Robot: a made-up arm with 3 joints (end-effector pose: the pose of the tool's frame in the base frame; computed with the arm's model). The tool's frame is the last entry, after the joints. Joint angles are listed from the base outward.
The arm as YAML. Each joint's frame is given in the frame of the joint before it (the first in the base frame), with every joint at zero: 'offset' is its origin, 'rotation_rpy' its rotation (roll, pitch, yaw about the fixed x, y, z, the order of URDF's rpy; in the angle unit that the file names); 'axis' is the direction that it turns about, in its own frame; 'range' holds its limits. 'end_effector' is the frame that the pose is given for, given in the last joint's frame.
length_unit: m
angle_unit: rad
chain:
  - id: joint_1
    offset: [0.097, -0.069, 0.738]
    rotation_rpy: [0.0, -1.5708, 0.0]
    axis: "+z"
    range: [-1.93, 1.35]
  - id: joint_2
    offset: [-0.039, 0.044, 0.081]
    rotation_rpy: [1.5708, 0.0, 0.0]
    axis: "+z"
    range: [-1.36, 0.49]
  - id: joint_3
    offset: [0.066, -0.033, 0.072]
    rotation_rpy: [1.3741, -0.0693, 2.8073]
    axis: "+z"
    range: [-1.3, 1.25]
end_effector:
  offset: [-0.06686, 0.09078, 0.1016]
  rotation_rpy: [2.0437, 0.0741, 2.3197]
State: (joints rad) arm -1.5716 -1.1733 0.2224
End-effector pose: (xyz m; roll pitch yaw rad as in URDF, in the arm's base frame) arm 0.1755 -0.1159 0.6239 -2.4014 0.4995 0.1467
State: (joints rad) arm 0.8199 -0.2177 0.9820
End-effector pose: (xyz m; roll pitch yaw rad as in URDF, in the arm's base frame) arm 0.0362 0.0297 0.8779 1.0821 -0.3841 0.9435
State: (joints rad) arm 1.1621 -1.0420 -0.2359
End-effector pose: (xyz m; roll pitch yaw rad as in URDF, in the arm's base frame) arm 0.1254 -0.0779 0.8937 1.4732 -0.7521 -0.6466
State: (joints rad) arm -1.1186 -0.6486 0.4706
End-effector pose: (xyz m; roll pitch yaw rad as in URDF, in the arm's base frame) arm 0.1200 -0.2225 0.7121 -2.8512 0.0497 -0.5066
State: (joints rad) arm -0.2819 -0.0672 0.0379
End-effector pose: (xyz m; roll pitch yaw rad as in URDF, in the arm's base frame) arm 0.0078 -0.2288 0.8251 -3.0715 -0.4239 -1.0070
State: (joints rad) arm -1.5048 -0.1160 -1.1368
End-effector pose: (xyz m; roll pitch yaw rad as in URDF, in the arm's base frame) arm -0.0359 -0.0950 0.5911 -0.2810 1.2192 1.3037
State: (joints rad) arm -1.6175 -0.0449 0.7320
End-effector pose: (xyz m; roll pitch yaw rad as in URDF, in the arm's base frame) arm 0.0054 -0.2316 0.6678 -2.4504 0.0460 -1.1008
